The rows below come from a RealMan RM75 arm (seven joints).
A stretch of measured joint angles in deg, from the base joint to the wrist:
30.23, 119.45, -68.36, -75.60, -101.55, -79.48, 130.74
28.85, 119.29, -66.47, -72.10, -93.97, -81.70, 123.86
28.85, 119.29, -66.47, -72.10, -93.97, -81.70, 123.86
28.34, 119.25, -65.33, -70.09, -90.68, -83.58, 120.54
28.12, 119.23, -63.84, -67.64, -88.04, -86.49, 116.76
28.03, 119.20, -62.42, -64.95, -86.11, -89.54, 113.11
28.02, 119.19, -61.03, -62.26, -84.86, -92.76, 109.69
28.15, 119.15, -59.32, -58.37, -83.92, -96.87, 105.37
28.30, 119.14, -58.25, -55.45, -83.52, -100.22, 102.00
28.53, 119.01, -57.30, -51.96, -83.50, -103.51, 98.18
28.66, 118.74, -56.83, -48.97, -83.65, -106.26, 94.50
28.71, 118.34, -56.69, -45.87, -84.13, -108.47, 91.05
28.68, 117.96, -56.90, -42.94, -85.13, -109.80, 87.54
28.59, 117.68, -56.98, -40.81, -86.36, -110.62, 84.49
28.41, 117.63, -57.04, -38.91, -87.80, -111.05, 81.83
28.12, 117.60, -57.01, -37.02, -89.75, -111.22, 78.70
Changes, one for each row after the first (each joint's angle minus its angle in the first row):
-1.38, -0.16, 1.89, 3.50, 7.58, -2.22, -6.88
-1.38, -0.16, 1.89, 3.50, 7.58, -2.22, -6.88
-1.89, -0.20, 3.03, 5.51, 10.87, -4.10, -10.20
-2.11, -0.22, 4.52, 7.96, 13.51, -7.01, -13.98
-2.20, -0.25, 5.94, 10.65, 15.44, -10.06, -17.63
-2.21, -0.26, 7.33, 13.34, 16.69, -13.28, -21.05
-2.08, -0.30, 9.04, 17.23, 17.63, -17.39, -25.37
-1.93, -0.31, 10.11, 20.15, 18.03, -20.74, -28.74
-1.70, -0.44, 11.06, 23.64, 18.05, -24.03, -32.56
-1.57, -0.71, 11.53, 26.63, 17.90, -26.78, -36.24
-1.52, -1.11, 11.67, 29.73, 17.42, -28.99, -39.69
-1.55, -1.49, 11.46, 32.66, 16.42, -30.32, -43.20
-1.64, -1.77, 11.38, 34.79, 15.19, -31.14, -46.25
-1.82, -1.82, 11.32, 36.69, 13.75, -31.57, -48.91
-2.11, -1.85, 11.35, 38.58, 11.80, -31.74, -52.04

